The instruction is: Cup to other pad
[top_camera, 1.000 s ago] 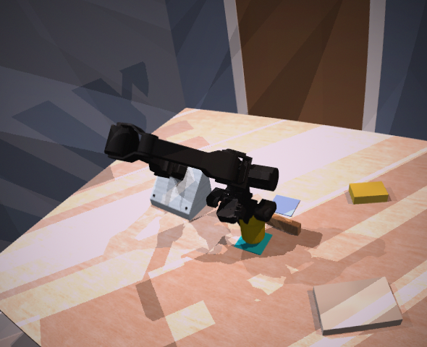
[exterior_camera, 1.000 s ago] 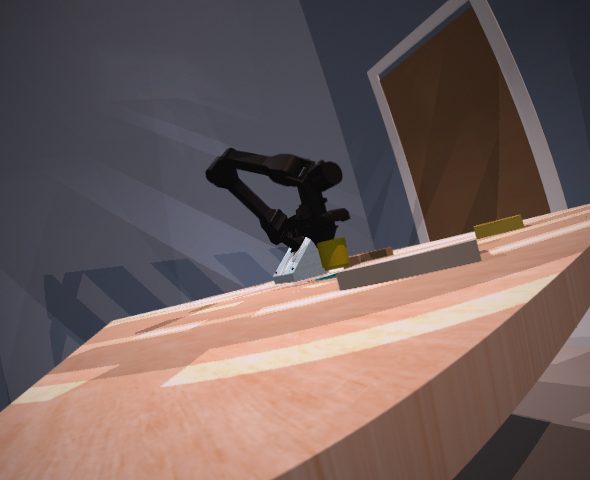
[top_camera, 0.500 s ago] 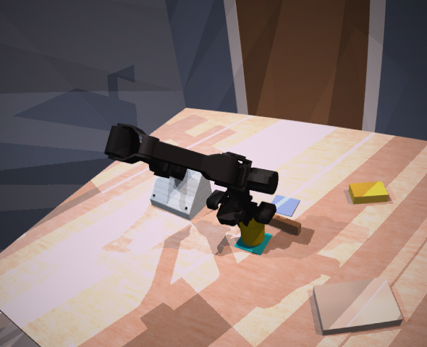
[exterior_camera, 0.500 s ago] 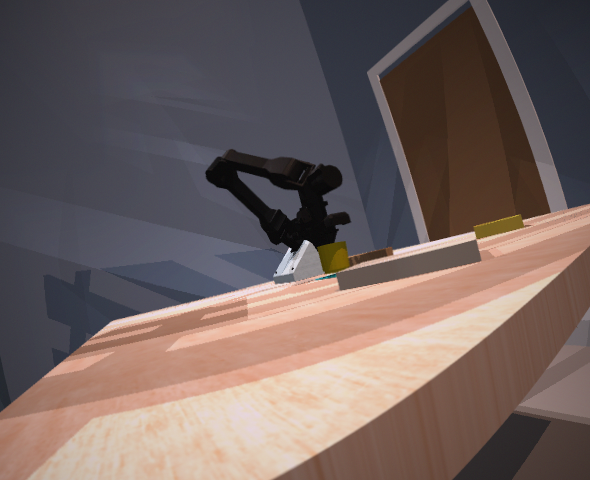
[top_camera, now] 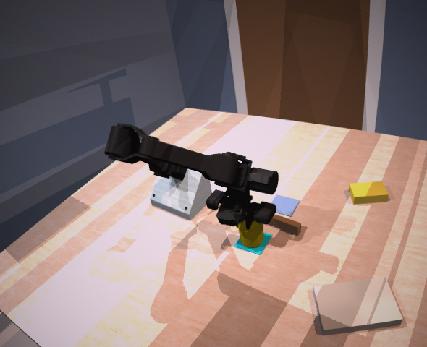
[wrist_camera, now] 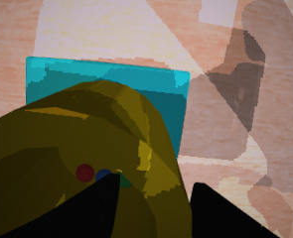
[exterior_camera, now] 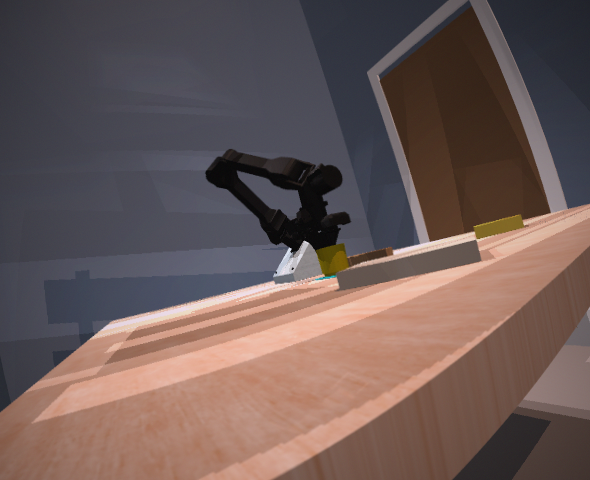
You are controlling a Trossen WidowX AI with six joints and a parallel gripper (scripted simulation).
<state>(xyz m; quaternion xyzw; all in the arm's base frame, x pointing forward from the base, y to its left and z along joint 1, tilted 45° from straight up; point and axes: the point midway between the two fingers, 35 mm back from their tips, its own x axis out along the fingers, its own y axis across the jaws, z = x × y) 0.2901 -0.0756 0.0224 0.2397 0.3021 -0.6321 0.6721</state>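
My gripper tip is 2 cm short of the yellow cup and 1 cm above it. Also, from my gripper tip: cyan pad (5 cm below, 3 cm ahead); then brown wooden bar (9 cm to the left, 3 cm below, 3 cm ahead); then pale blue pad (18 cm to the left, 5 cm below, 3 cm ahead).
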